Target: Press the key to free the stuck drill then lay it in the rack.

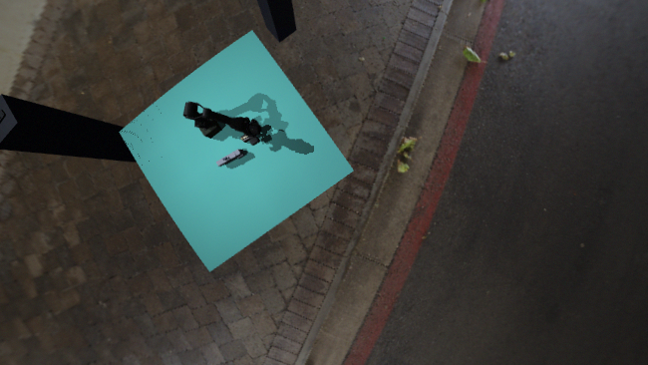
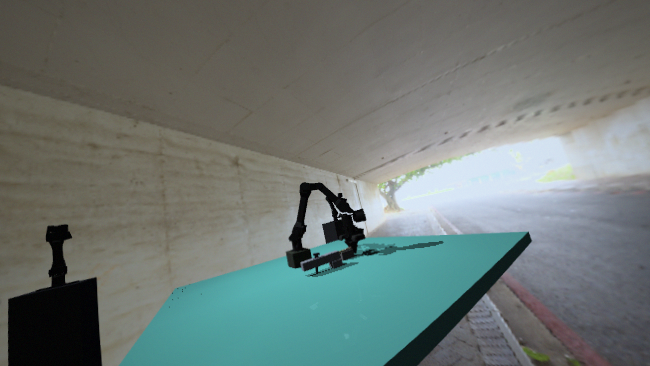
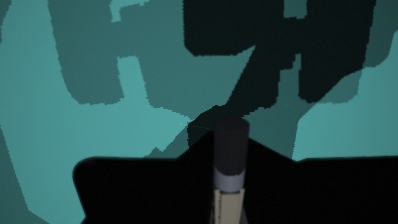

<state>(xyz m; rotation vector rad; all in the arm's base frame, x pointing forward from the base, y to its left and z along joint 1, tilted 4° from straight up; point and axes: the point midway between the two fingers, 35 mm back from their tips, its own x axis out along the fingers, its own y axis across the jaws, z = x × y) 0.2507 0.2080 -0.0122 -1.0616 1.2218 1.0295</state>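
My gripper tip is now 40 mm to the left of the drill, 30 mm below it and 10 mm past it. Also, from my gripper tip: small block 50 mm to the right, 10 mm behind, 10 mm above; then long grey fixture 230 mm to the right, 30 mm ahead, 30 mm above.
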